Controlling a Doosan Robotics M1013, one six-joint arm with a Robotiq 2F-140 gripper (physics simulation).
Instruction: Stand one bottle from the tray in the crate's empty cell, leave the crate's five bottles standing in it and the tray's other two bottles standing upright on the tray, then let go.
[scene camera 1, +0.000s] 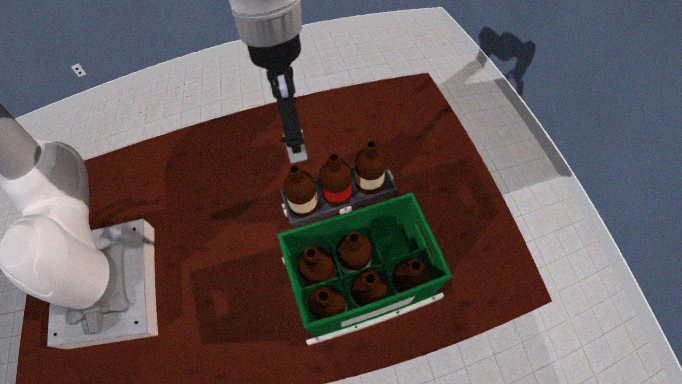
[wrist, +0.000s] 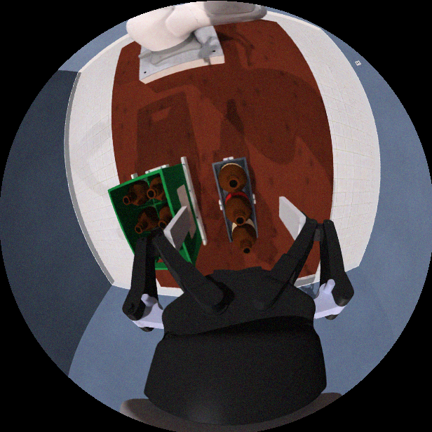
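Pixels of known places: arm's base, origin of the base link: (scene camera 1: 97, 283).
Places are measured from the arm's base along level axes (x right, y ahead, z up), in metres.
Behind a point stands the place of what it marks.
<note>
My gripper (scene camera 1: 296, 147) (wrist: 233, 210) is open and empty, high above the tray area; the wrist view shows its fingers spread to either side of the bottle row. A dark grey tray (scene camera 1: 325, 212) {y 0.620, x -0.015, z -0.040 m} (wrist: 217, 176) holds three upright brown bottles: a beige-labelled one (scene camera 1: 300, 187) {y 0.579, x -0.043, z 0.056 m} (wrist: 232, 177) nearest the robot base, a red-labelled one (scene camera 1: 335, 175) {y 0.661, x -0.044, z 0.057 m} (wrist: 238, 207) in the middle, and another beige-labelled one (scene camera 1: 370, 162) {y 0.746, x -0.049, z 0.057 m} (wrist: 244, 237) at the far end. The green crate (scene camera 1: 322, 327) {y 0.529, x 0.259, z 0.060 m} (wrist: 172, 180) holds five standing bottles. Its empty cell (scene camera 1: 390, 237) {y 0.743, x 0.095, z -0.056 m} is on the tray side, farthest from the base; a finger partly covers the crate in the wrist view.
The crate stands close beside the tray, its rim and dividers raised around the cells. The robot's base plate (scene camera 1: 145, 280) {y 0.138, x 0.022, z -0.018 m} (wrist: 215, 61) is left in the scene view. Crate and tray stand on a brown-red mat (scene camera 1: 225, 150) {y 0.405, x -0.328, z -0.064 m} (wrist: 285, 110) over a pale tiled surface.
</note>
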